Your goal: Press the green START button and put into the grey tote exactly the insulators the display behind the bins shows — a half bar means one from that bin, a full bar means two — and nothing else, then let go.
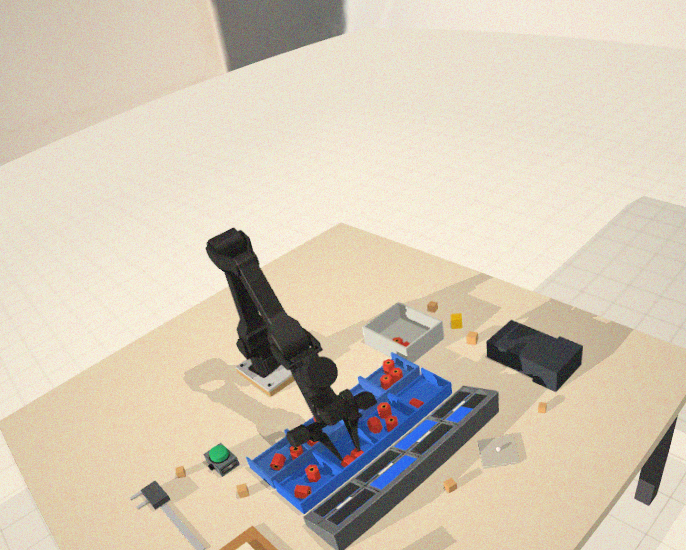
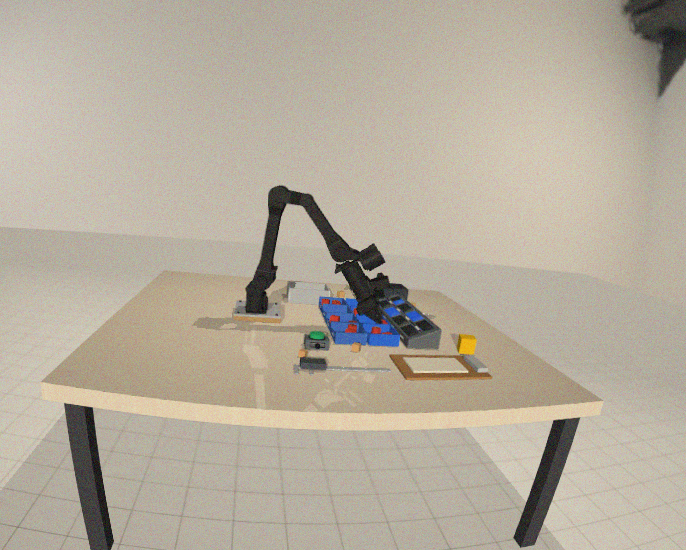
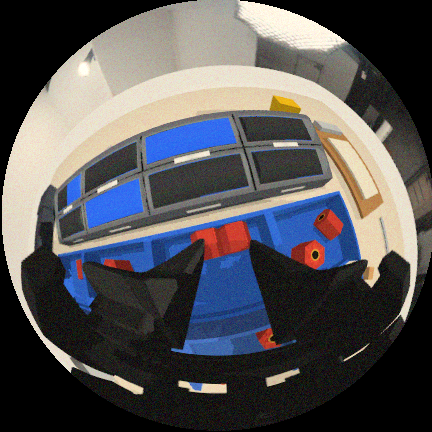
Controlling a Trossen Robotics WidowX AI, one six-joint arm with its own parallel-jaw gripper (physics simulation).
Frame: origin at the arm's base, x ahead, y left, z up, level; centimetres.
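Seen in the pictures: gripper, fingertip midpoint: (image 1: pixel 350 455) (image 2: pixel 381 321) (image 3: pixel 226 244); arm's base, link origin: (image 1: pixel 265 366) (image 2: pixel 255 310).
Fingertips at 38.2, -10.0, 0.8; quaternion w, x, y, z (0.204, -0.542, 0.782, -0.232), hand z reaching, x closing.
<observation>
Offsets run from my fingertips to a thing's middle, as dx, dy, dz. "pt": to the spot under its first point. Level surfaces: height alone.
My gripper (image 1: pixel 351 456) (image 2: pixel 375 317) (image 3: pixel 226 244) is down in a middle bin of the blue bins (image 1: pixel 323 488) (image 3: pixel 272 235), fingers apart. Two red insulators lie side by side at the tips, a left one @(+0.6, +1.6, -1.2) (image 3: pixel 210 241) and a right one @(+0.5, -0.9, -1.2) (image 3: pixel 235 237); the left tip overlaps one, the right tip is at the other's edge. A firm grip does not show. The display (image 1: pixel 400 485) (image 2: pixel 423 339) shows two full bars @(+11.5, +0.4, +1.0) (image 3: pixel 190 140) @(+7.9, +11.6, -0.6) (image 3: pixel 115 202) and a half bar @(+13.3, +21.9, +1.0) (image 3: pixel 74 187). The grey tote @(-16.9, +37.5, -0.4) (image 1: pixel 380 342) (image 2: pixel 309 293) holds red insulators. The START button @(-23.4, -16.4, -1.0) (image 1: pixel 218 453) (image 2: pixel 317 335) is green.
Other bins hold more insulators. A black box @(+14.9, +46.3, -0.3) (image 1: pixel 532 358) stands beyond the tote. A caliper-like tool @(pt -26.6, -32.5, -1.1) (image 1: pixel 154 494) (image 2: pixel 313 363), a framed board @(dz -3.0) (image 2: pixel 400 372), a yellow block @(+20.4, -20.0, -0.8) (image 2: pixel 466 344) (image 3: pixel 285 104) and small wooden cubes lie around the bins.
</observation>
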